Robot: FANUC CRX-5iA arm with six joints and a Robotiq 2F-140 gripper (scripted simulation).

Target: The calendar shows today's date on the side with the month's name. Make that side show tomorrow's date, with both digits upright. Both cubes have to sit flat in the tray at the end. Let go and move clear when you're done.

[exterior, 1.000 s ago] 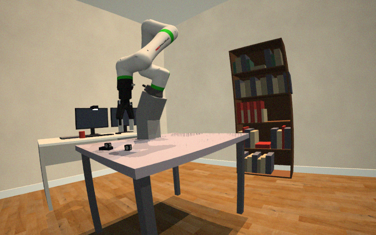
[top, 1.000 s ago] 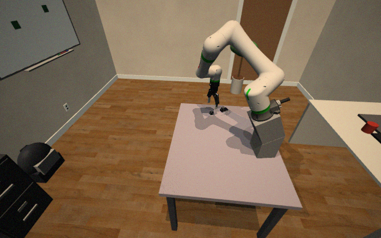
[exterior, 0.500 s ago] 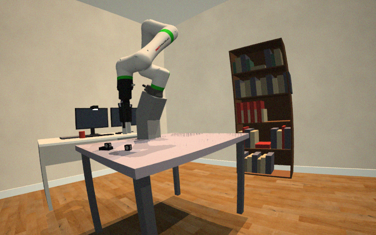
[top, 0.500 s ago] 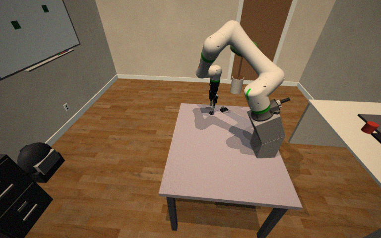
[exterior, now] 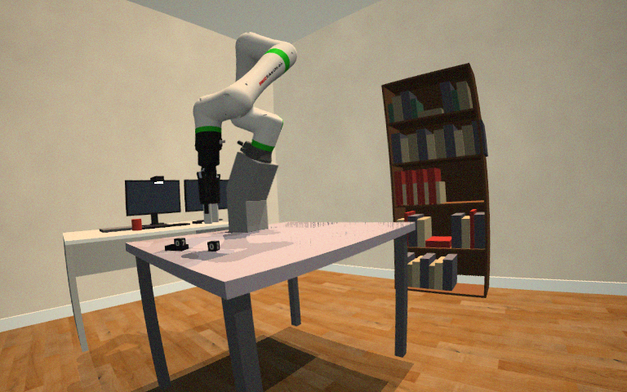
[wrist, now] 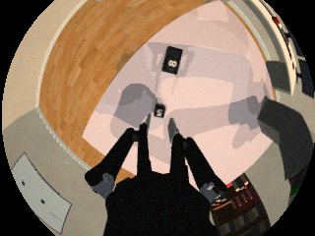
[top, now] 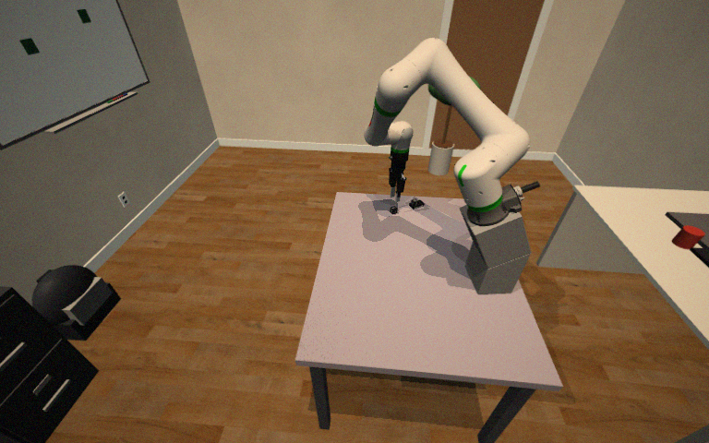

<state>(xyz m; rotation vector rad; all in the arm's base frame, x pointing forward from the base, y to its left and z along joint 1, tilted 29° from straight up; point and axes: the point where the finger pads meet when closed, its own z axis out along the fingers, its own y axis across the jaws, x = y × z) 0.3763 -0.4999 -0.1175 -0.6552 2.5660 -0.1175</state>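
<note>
The black digit cube is 110 mm below my hand.
</note>
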